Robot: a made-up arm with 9 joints. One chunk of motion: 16 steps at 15 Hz.
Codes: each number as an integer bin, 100 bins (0 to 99) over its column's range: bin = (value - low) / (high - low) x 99, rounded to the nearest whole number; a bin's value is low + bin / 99 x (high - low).
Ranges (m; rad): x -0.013..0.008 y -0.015..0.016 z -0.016..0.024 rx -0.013..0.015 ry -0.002..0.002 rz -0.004..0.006
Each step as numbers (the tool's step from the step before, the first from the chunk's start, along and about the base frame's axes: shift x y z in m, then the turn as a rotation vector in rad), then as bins.
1 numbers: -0.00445 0.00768 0.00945 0.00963 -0.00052 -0.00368
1 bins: 40 72 63 80 37 3
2 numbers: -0.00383 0.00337 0.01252 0.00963 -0.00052 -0.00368
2 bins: 43 59 71 80 37 3
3 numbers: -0.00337 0.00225 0.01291 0.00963 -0.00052 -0.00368
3 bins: 45 55 72 80 37 3
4 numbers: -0.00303 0.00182 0.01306 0.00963 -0.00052 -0.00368
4 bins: 47 54 72 80 37 3
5 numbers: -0.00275 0.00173 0.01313 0.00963 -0.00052 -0.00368
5 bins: 48 53 72 80 37 3
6 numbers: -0.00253 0.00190 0.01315 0.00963 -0.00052 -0.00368
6 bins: 49 54 72 80 37 3
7 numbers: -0.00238 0.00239 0.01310 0.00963 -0.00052 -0.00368
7 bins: 50 56 72 80 37 3
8 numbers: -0.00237 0.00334 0.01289 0.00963 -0.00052 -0.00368
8 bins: 50 59 72 80 37 3
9 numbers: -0.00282 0.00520 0.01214 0.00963 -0.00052 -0.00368
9 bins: 48 65 70 80 37 3
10 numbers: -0.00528 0.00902 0.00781 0.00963 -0.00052 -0.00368
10 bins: 36 77 59 80 37 3
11 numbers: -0.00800 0.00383 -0.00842 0.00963 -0.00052 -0.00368
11 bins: 24 60 19 80 37 3
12 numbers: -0.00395 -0.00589 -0.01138 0.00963 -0.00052 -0.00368
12 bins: 43 29 11 80 37 3
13 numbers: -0.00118 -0.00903 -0.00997 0.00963 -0.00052 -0.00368
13 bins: 56 19 15 80 37 3
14 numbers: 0.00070 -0.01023 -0.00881 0.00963 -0.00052 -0.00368
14 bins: 65 15 18 80 37 3
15 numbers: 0.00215 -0.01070 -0.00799 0.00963 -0.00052 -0.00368
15 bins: 71 14 20 80 37 3
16 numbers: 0.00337 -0.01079 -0.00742 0.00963 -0.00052 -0.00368
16 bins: 77 13 21 80 37 3
